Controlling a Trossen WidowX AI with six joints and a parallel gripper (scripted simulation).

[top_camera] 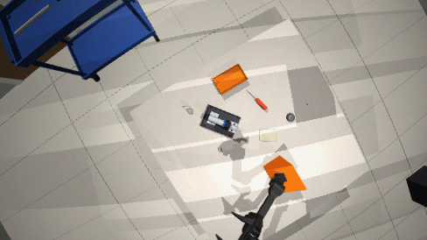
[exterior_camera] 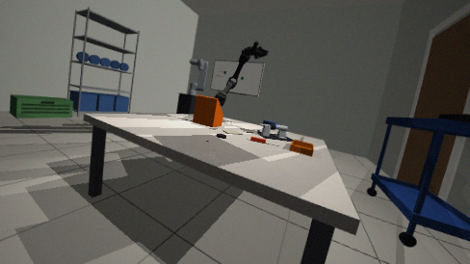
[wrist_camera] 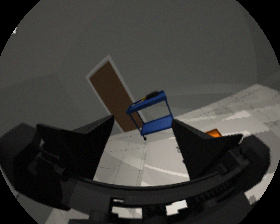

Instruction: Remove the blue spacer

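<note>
Right now my gripper tip is 20 cm short of the grey shaft, 16 cm to the left of it and 59 cm above it. Round my gripper tip: orange tray 45 cm ahead, 31 cm to the right, 66 cm below.
</note>
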